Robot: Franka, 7 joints.
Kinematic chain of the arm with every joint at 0, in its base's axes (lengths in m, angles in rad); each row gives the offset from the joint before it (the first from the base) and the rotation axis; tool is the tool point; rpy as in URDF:
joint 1: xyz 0 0 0.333 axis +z
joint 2: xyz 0 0 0 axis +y
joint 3: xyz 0 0 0.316 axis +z
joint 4: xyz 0.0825 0 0 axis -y
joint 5: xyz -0.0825 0 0.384 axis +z
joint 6: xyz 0 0 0 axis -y
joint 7: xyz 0.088 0 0 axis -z
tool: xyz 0 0 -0.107 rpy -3.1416 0 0
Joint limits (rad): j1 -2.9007..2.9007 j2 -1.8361..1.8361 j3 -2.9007..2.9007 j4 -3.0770..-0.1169 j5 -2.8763..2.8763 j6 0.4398..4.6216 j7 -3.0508..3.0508
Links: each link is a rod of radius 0.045 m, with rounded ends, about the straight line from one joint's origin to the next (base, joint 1, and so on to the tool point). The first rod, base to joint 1, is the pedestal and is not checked.
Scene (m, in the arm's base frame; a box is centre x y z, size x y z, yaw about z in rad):
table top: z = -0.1
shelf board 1: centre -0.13 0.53 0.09 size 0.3 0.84 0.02 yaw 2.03
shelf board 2: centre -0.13 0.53 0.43 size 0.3 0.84 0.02 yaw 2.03
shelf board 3: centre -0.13 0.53 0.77 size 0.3 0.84 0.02 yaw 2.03
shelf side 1: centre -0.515 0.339 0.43 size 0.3 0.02 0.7 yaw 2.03
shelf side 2: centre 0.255 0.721 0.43 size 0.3 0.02 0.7 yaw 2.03
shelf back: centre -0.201 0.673 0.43 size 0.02 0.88 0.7 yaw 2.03
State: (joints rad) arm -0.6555 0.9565 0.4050 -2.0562 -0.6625 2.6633 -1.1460
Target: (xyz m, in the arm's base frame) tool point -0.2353 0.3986 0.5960
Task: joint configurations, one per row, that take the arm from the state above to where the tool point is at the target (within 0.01 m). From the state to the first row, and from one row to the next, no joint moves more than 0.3 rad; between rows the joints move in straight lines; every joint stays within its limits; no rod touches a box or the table.
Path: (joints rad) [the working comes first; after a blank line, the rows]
Joints at the target: 0.2124 0.9154 2.0757 -2.3611 -0.8357 2.9380 -1.1460
Straight joint move there: touches shelf board 2.

1: -0.7656 1.1764 0.6714 -2.1009 -0.6897 2.7202 -1.1425
2: -0.8757 1.3963 0.9378 -2.1455 -0.7169 2.7771 -1.1389
3: -0.9858 1.6162 1.2043 -2.1902 -0.7442 2.8340 -1.1354
4: -1.0959 1.8361 1.4707 -2.2349 -0.7714 2.8910 -1.1319
5: -0.8378 1.7491 1.6799 -2.4003 -0.8254 2.9518 -1.1354
6: -0.5797 1.6621 1.8891 -2.5657 -0.8794 3.0127 -1.1389
7: -0.3216 1.5750 2.0984 -2.7311 -0.9334 3.0736 -1.1425
8: -0.0635 1.4880 2.3076 -2.8965 -0.9874 3.1345 -1.1460
9: 0.0744 1.2017 2.1917 -2.6288 -0.9116 3.0362 -1.1460
10: 0.2124 0.9154 2.0757 -2.3611 -0.8357 2.9380 -1.1460

